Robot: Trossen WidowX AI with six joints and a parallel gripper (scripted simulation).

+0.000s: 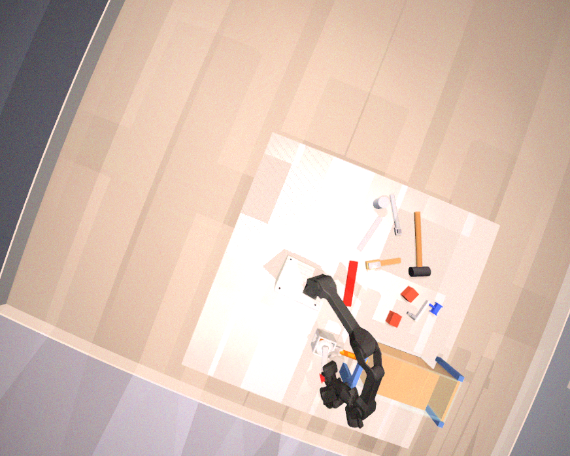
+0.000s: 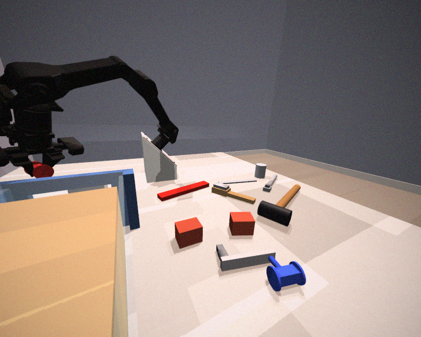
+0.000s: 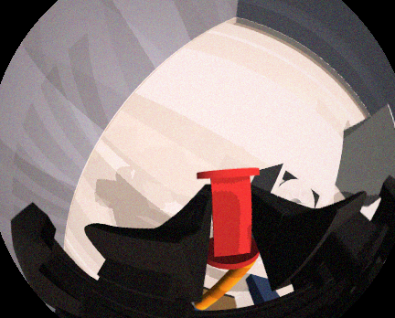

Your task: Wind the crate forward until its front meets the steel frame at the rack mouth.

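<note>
My gripper tip is now 1 cm past the winch handle, 4 cm to the right of it and 3 cm above it. Round my gripper tip: red knob 1 cm ahead, 1 cm to the left; winch 5 cm behind, 9 cm to the left, 10 cm below; blue steel frame 12 cm ahead, 12 cm to the left, 3 cm below.
</note>
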